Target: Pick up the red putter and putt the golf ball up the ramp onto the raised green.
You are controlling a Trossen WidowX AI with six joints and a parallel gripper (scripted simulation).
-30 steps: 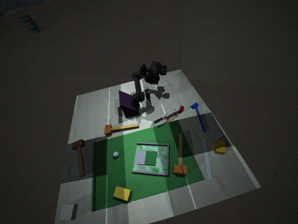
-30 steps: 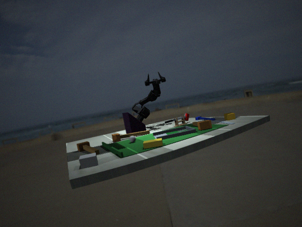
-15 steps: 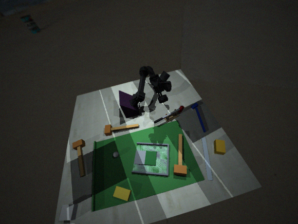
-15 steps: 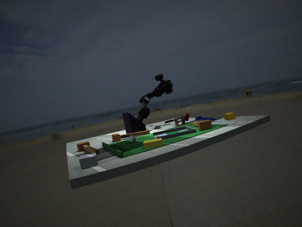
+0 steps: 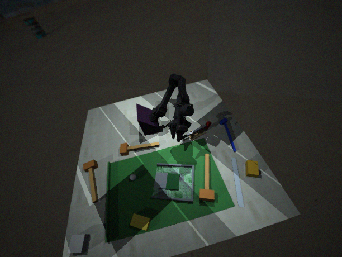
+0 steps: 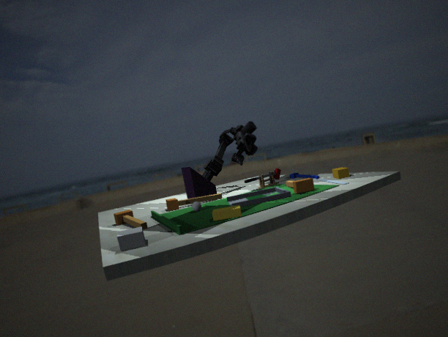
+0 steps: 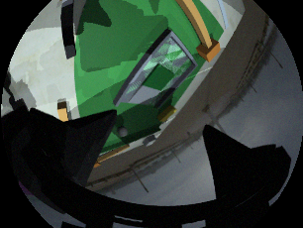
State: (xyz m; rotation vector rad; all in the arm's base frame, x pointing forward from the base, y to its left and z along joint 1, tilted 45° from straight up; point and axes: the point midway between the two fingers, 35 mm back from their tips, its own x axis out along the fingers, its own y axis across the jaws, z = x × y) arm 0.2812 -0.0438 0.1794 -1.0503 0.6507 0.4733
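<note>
My gripper tip is 9 cm past the red putter, 18 cm to the right of it and 13 cm above it. Also, from my gripper tip: white golf ball: 4 cm ahead, 34 cm to the right, 16 cm below; green mat: 15 cm ahead, 17 cm to the right, 18 cm below; small wooden stand: 9 cm behind, 19 cm to the left, 15 cm below.
</note>
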